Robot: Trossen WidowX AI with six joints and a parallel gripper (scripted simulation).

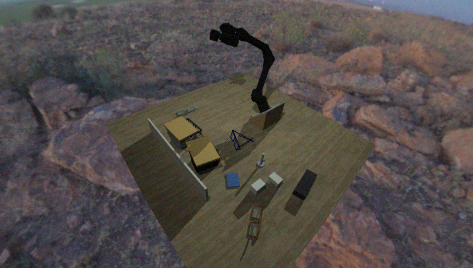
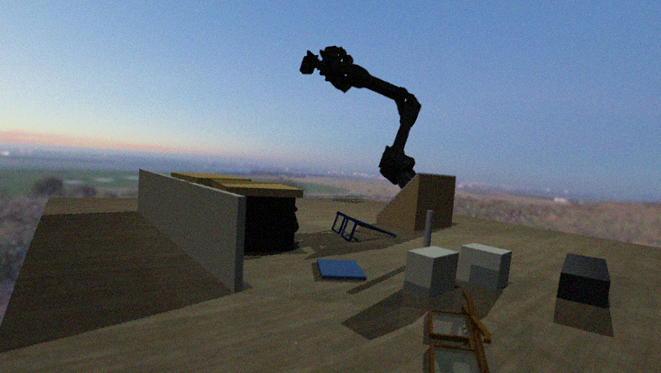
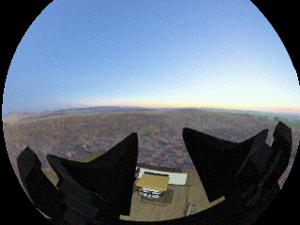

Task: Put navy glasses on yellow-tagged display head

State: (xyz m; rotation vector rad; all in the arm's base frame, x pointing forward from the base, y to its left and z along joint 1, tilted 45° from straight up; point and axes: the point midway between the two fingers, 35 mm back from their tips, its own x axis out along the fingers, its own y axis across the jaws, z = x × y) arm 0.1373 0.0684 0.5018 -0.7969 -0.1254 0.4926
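The grey post is 90 mm ahead of my gripper tip, 540 mm to the left of it and 480 mm below it. From my gripper tip the other things lie so: blue pad: 280 mm ahead, 530 mm to the left, 500 mm below; black box: 10 mm ahead, 780 mm to the left, 490 mm below; long white wall: 450 mm ahead, 240 mm to the left, 450 mm below.
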